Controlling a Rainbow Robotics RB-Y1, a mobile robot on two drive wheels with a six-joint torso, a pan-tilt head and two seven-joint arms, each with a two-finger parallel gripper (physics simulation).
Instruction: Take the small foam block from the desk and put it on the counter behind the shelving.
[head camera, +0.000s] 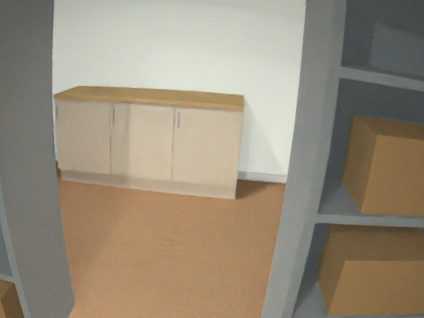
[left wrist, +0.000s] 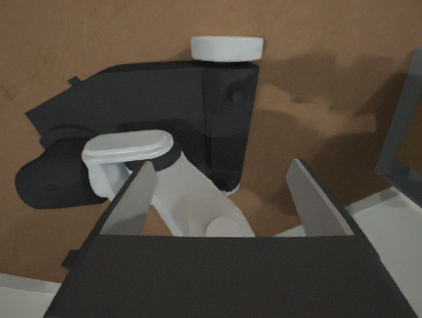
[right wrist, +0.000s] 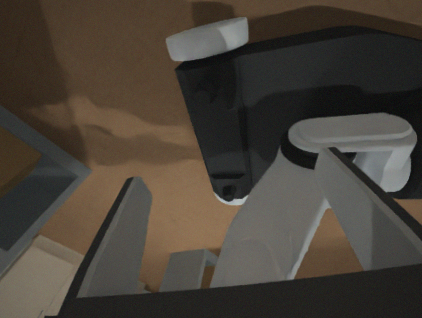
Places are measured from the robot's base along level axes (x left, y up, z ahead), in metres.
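Pixels of known places: left gripper, fingertip midpoint: (left wrist: 220, 169); right gripper, fingertip midpoint: (right wrist: 228, 174).
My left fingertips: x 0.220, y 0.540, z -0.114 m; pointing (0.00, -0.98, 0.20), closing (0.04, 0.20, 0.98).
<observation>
For each thing: its middle in the pictures, then the offset to it from my left fingertips. "pt": a spot on its surface instead. Level surfaces: height alone.
- counter, surface height: dy +0.371 m
- box, surface spot: (head camera: 9, 300) pt dx +1.192, dy -0.250, dz +0.504 m
- grey shelf corner, surface spot: (right wrist: 75, 172) pt dx -0.007, dy -0.472, dz +1.023 m
The counter (head camera: 150, 95), a wooden top on pale cabinets, stands against the far wall, seen through the gap between two grey shelving units (head camera: 30, 150) (head camera: 295, 150) in the head view. The small foam block and the desk do not show in these views. My left gripper (left wrist: 220, 169) is open, with no object between its fingers. My right gripper (right wrist: 228, 174) is open too, with no object between its fingers. Both hang over the floor beside my own dark base, away from the counter.
Brown boxes (head camera: 397, 172) (head camera: 385, 285) sit on the right unit's shelves, and part of another box (head camera: 9, 300) shows low at the left. A grey frame edge (left wrist: 400, 115) stands right of the left gripper. A grey shelf corner (right wrist: 75, 172) shows left of the right gripper.
</observation>
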